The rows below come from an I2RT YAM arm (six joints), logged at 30 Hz.
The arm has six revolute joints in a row. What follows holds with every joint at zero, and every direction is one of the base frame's. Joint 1 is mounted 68 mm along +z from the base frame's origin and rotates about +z. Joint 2 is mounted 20 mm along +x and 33.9 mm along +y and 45.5 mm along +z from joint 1 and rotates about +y. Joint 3 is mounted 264 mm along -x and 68.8 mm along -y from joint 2 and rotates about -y. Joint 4 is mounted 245 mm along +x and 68.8 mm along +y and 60 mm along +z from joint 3 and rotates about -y. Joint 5 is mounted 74 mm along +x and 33.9 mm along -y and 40.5 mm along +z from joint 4 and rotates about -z. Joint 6 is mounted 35.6 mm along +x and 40.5 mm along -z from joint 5 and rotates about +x. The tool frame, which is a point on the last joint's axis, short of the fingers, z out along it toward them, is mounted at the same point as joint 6; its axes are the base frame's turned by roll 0, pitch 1.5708 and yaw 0 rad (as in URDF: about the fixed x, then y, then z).
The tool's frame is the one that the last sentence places.
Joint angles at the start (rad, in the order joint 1, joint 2, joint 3, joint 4, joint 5, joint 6):
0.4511 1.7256 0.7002 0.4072 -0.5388 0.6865
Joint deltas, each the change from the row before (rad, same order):
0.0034 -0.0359 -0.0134 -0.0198 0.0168 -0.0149
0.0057 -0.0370 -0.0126 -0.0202 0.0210 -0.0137
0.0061 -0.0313 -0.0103 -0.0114 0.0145 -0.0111
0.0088 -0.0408 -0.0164 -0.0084 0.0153 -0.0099
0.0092 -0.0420 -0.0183 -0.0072 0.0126 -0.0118
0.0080 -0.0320 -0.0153 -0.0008 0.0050 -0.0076
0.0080 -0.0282 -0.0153 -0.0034 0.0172 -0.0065
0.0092 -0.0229 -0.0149 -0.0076 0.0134 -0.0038
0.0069 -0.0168 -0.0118 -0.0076 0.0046 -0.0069
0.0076 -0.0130 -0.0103 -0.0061 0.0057 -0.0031
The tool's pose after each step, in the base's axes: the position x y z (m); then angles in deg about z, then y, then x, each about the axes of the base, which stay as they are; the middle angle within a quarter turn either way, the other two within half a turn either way. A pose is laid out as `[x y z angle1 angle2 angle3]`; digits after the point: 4 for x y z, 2 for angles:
[0.2791 0.1561 0.1408 163.28 24.65 -123.41]
[0.2740 0.1549 0.1465 162.42 25.48 -123.89]
[0.2698 0.1544 0.1516 161.34 26.15 -123.88]
[0.2636 0.1538 0.1579 159.95 26.91 -123.53]
[0.2569 0.1530 0.1638 158.36 27.54 -123.03]
[0.2514 0.1525 0.1681 156.96 27.83 -122.28]
[0.2463 0.1518 0.1708 156.12 28.54 -122.26]
[0.2411 0.1514 0.1718 155.78 28.76 -122.54]
[0.2369 0.1511 0.1720 155.34 28.58 -122.71]
[0.2331 0.1512 0.1717 155.15 28.41 -122.94]

